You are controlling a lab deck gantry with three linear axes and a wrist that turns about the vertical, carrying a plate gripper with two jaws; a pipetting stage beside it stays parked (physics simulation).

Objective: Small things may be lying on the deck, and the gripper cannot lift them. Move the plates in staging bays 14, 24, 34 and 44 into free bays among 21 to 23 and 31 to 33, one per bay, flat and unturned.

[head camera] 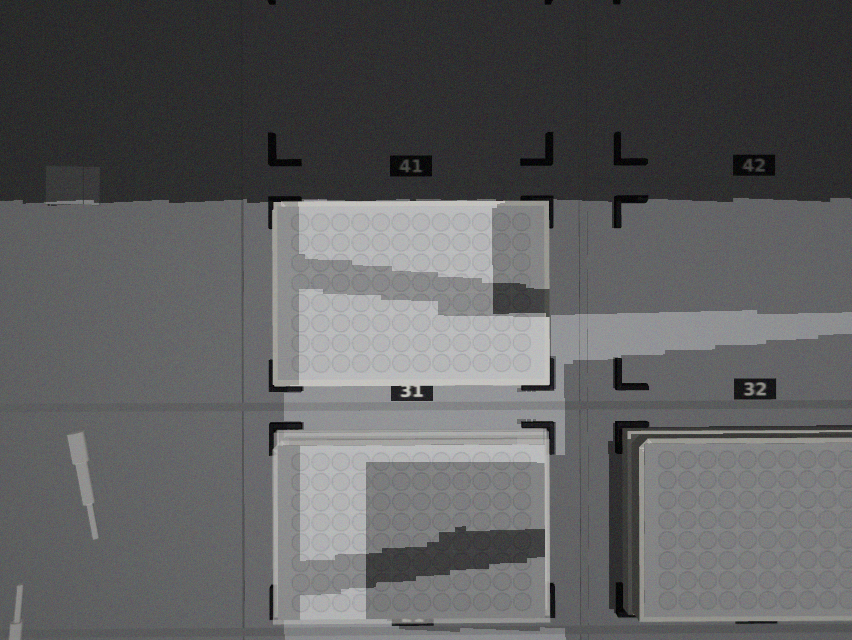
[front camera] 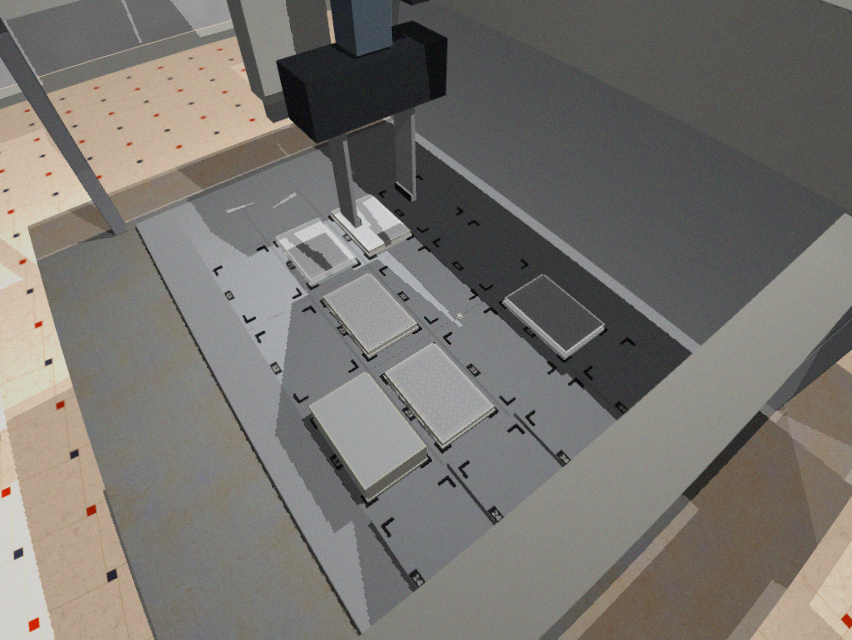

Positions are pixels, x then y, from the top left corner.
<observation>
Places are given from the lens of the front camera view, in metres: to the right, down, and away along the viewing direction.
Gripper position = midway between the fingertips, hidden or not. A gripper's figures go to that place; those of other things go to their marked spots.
my gripper [front camera: 379, 206]: -0.06, -0.15, 0.60
tall pale block [front camera: 373, 441]: -0.06, 0.14, 0.54
</observation>
